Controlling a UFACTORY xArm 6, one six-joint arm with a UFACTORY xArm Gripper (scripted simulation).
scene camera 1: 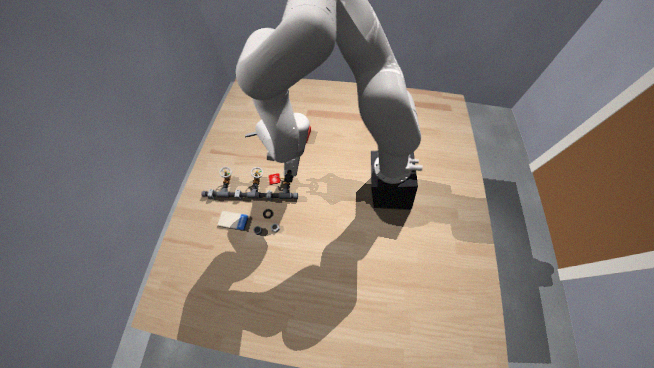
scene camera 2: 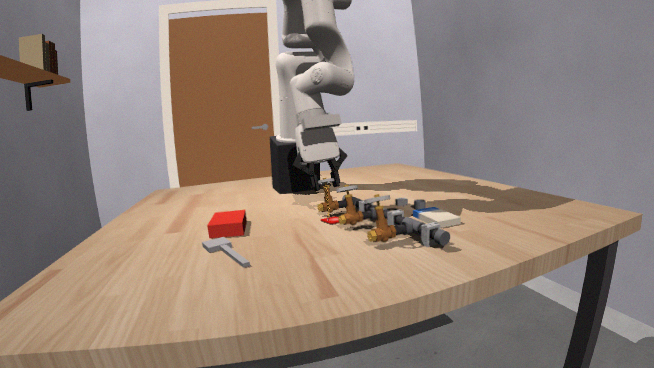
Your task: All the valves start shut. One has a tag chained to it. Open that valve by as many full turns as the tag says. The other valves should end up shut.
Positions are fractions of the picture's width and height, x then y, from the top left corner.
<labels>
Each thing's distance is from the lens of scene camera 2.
red box (scene camera 2: 0.35, 0.61): 0.72 m
</labels>
